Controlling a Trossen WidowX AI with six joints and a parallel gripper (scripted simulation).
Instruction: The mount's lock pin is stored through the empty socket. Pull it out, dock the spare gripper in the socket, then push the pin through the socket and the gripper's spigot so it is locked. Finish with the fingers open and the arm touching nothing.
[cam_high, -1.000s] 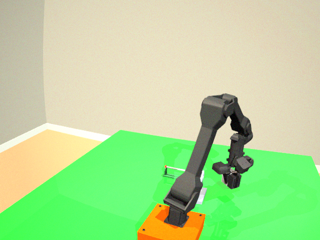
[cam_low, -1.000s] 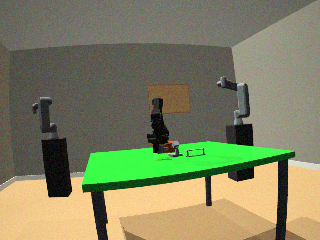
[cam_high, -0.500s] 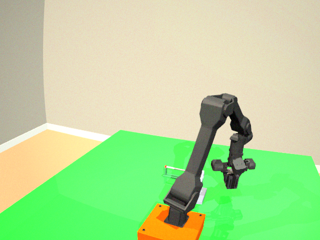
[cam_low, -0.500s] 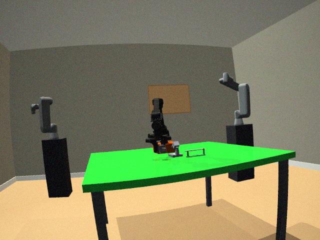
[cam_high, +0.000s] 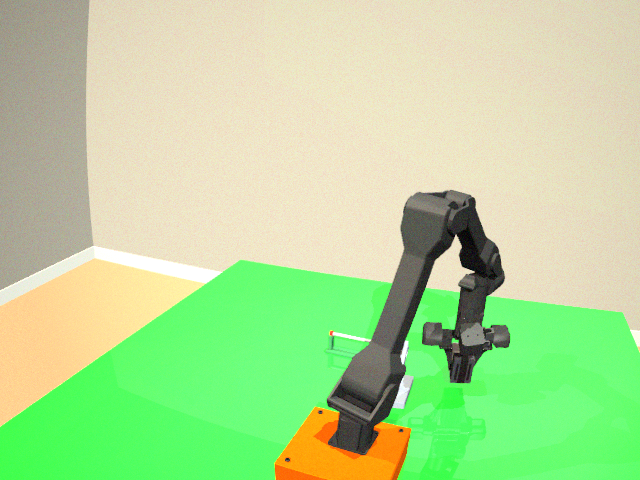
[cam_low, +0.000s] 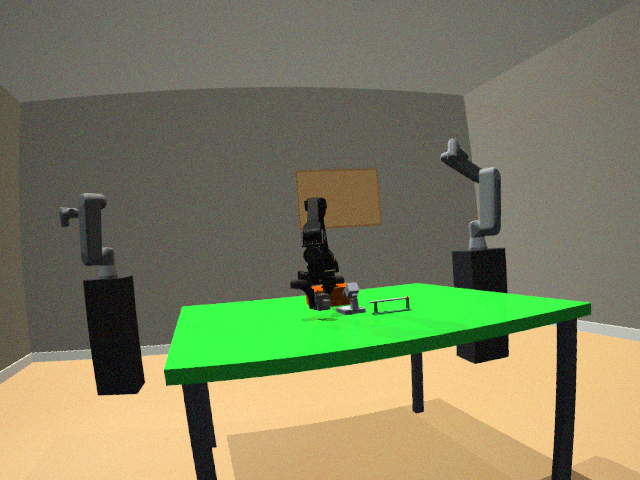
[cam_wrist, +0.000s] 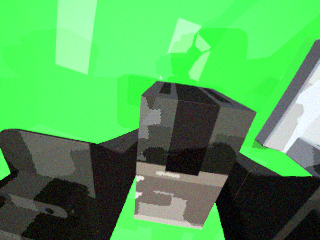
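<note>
My gripper tip is 10 mm short of the spare gripper and 20 mm below it. Round my gripper tip: pin cradle: 50 mm ahead, 250 mm to the left, 20 mm below; socket: 60 mm behind, 130 mm to the left, 10 mm above.
</note>
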